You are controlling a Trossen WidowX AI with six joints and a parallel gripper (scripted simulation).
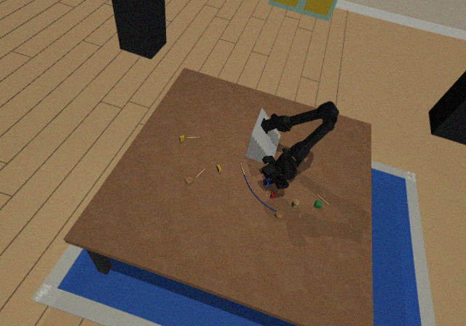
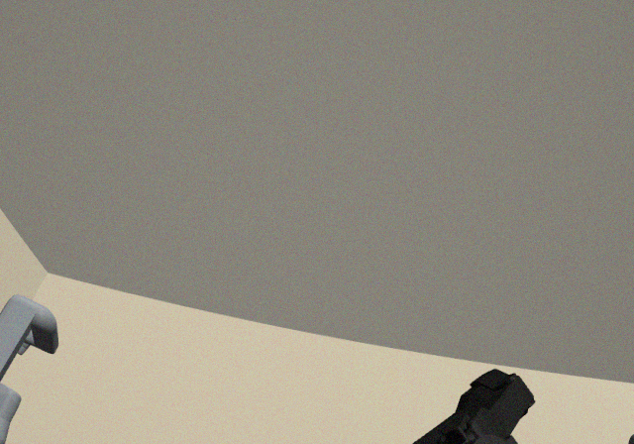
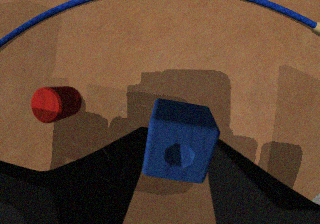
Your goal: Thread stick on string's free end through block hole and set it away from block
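The thin wooden stick is 140 mm to the right of my gripper tip, 30 mm below it and 30 mm behind it. The rest, counted from my gripper tip: wooden cylinder (160 mm to the left, 60 mm ahead, 10 mm below); red peg (60 mm ahead, 40 mm to the left, 20 mm below); blue cube (right at my gripper tip).
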